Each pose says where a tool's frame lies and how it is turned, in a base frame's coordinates. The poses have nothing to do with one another.
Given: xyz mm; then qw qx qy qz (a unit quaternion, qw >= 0).
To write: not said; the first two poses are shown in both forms.
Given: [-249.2 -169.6 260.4 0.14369 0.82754 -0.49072 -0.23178]
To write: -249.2 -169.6 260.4; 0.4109 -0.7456 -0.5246; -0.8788 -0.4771 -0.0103; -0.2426 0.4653 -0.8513
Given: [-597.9 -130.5 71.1 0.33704 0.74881 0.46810 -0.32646]
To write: -597.9 -130.5 71.1; 0.3486 0.9211 -0.1734; 0.4810 -0.3346 -0.8104; -0.8044 0.1991 -0.5597
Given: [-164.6 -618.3 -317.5 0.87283 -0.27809 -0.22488 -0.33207]
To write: -164.6 -618.3 -317.5; 0.6783 0.7047 -0.2079; -0.4546 0.6248 0.6348; 0.5773 -0.3361 0.7442
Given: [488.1 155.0 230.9 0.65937 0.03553 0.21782 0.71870]
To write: 488.1 155.0 230.9; -0.1279 -0.9323 0.3383; 0.9633 -0.0356 0.2662; -0.2362 0.3599 0.9026
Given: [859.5 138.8 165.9 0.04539 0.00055 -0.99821 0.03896]
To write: 859.5 138.8 165.9; -0.9959 -0.0046 -0.0906; 0.0024 0.9970 -0.0778; 0.0907 -0.0777 -0.9928
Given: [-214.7 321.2 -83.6 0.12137 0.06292 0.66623 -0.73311]
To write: -214.7 321.2 -83.6; -0.9626 0.2618 0.0695; -0.0941 -0.0828 -0.9921; -0.2540 -0.9616 0.1044
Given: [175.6 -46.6 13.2 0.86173 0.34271 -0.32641 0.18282]
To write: 175.6 -46.6 13.2; 0.7201 -0.5388 -0.4372; 0.0914 0.6983 -0.7100; 0.6879 0.4713 0.5520
